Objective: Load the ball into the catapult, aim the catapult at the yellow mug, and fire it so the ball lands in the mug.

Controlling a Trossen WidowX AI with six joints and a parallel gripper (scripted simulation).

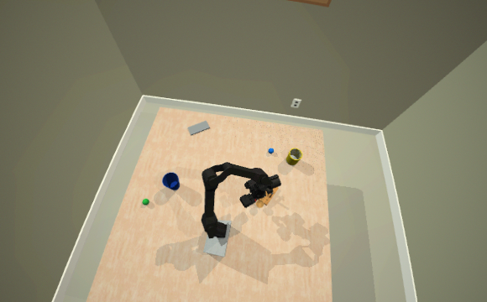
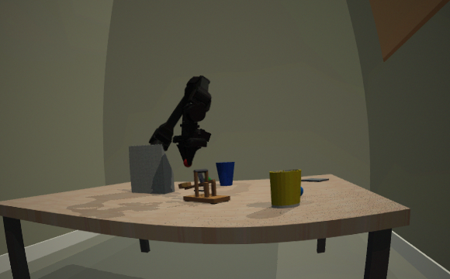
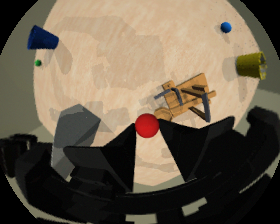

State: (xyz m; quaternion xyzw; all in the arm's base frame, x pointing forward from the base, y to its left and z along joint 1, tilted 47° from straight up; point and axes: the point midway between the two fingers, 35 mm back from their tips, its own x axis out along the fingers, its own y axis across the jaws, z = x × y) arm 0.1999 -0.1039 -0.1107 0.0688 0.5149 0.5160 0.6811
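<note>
Now: gripper tip 60 mm short of the wooden catapult, 60 mm to the left of it and 70 mm above it. The rest, counted from my gripper tip: yellow mug (350 mm ahead, 250 mm to the right, 100 mm below); then red ball (10 mm above); then blue ball (390 mm ahead, 100 mm to the right, 100 mm below).
</note>
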